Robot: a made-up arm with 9 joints.
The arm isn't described. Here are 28 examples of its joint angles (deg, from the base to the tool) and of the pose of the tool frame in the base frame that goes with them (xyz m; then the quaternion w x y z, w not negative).
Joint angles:
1: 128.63 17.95 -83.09 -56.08 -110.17 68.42 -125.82 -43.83 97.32
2: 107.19 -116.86 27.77 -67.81 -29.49 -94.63 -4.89 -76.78 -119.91
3: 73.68 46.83 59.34 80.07 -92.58 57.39 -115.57 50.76 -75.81
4: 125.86 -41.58 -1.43 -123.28 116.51 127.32 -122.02 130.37 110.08
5: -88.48 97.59 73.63 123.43 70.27 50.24 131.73 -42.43 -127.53
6: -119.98 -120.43 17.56 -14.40 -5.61 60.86 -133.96 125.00 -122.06
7: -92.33 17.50 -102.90 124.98 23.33 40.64 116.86 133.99 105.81
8: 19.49 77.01 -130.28 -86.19 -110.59 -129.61 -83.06 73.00 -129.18
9: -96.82 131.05 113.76 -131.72 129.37 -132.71 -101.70 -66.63 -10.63
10: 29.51 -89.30 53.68 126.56 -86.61 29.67 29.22 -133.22 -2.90
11: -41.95 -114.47 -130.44 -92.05 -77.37 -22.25 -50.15 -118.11 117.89
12: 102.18 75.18 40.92 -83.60 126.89 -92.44 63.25 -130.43 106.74
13: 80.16 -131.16 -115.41 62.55 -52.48 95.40 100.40 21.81 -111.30
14: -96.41 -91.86 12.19 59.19 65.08 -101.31 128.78 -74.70 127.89
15: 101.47 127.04 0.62 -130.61 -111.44 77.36 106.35 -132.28 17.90
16: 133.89 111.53 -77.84 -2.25 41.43 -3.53 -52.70 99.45 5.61
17: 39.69 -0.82 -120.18 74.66 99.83 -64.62 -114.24 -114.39 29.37
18: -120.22 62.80 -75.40 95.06 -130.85 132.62 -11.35 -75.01 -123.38
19: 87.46 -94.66 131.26 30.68 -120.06 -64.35 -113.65 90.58 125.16
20: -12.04 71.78 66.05 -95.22 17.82 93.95 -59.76 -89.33 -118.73
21: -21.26 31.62 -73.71 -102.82 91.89 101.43 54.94 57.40 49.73
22: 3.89 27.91 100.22 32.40 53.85 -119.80 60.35 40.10 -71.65
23: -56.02 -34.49 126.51 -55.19 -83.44 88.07 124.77 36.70 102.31
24: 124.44 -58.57 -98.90 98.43 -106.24 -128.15 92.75 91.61 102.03
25: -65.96 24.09 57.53 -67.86 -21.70 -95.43 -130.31 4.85 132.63
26: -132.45 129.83 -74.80 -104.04 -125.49 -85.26 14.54 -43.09 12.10
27: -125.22 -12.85 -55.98 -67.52 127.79 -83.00 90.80 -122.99 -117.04
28: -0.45 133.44 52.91 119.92 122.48 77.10 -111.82 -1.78 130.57
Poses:
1: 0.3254 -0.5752 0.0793 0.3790 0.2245 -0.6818 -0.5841
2: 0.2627 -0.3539 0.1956 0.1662 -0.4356 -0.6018 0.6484
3: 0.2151 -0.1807 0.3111 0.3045 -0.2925 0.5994 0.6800
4: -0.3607 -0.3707 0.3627 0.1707 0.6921 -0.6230 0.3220
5: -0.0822 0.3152 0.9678 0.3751 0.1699 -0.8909 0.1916
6: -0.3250 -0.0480 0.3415 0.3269 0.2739 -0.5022 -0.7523
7: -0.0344 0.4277 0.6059 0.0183 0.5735 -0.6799 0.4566
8: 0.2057 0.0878 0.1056 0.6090 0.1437 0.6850 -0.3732
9: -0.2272 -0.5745 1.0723 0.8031 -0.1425 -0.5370 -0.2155
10: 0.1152 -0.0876 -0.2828 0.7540 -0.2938 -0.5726 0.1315
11: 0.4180 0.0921 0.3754 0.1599 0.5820 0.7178 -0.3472
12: -0.1112 0.9181 -0.4524 0.0115 0.5270 -0.8148 0.2414
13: 0.3312 -0.4640 -0.8210 0.3804 0.3809 -0.3034 -0.7862
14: -0.5811 0.0340 -0.1080 0.9020 -0.2724 0.1296 -0.3088
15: 0.5224 0.5588 -0.3551 0.9429 0.1174 0.3018 -0.0783
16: 0.0960 -0.1758 -0.0384 0.0760 -0.3055 0.2197 0.9234
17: 0.4742 -0.1944 -0.2484 0.4329 -0.5033 0.6660 -0.3402
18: -1.0375 -0.0967 0.5089 0.4415 -0.6944 -0.4315 -0.3696
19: 0.0749 -0.0640 -0.2220 0.1453 0.8286 0.5309 -0.1025
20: 0.8747 0.0568 0.3056 0.3315 -0.2442 -0.8877 0.2062
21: 0.1963 -0.5725 0.2075 0.5929 -0.4196 -0.1669 0.6668
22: 0.1040 -0.1694 -0.6384 0.8492 -0.3948 0.3447 -0.0647
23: 0.1435 -0.6522 1.2202 0.1343 -0.5601 -0.8138 0.0774
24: -0.0134 0.0699 0.0506 0.2774 -0.0973 -0.6098 0.7360
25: 0.7243 0.2879 0.0539 0.7086 0.0582 -0.1057 0.6952
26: -0.4452 0.1904 0.2373 0.0851 0.3308 -0.8147 0.4686
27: 0.4348 -0.1203 -0.1000 0.6844 0.1417 0.0696 0.7118
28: 0.3462 0.2962 0.7615 0.6453 0.6569 -0.3415 0.1881
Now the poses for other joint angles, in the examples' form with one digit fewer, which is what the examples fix.
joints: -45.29 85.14 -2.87 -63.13 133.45 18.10 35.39 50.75 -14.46
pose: -0.306 0.270 0.337 0.524 -0.625 0.572 -0.090
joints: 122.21 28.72 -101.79 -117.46 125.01 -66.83 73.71 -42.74 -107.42
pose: 0.601 0.483 0.005 0.094 0.814 0.190 -0.541
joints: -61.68 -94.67 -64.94 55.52 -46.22 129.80 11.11 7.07 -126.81
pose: 0.862 0.067 0.768 0.260 0.613 -0.685 -0.295
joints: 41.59 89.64 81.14 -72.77 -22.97 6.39 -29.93 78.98 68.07
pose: 0.823 -0.083 -0.052 0.479 -0.572 0.445 0.496
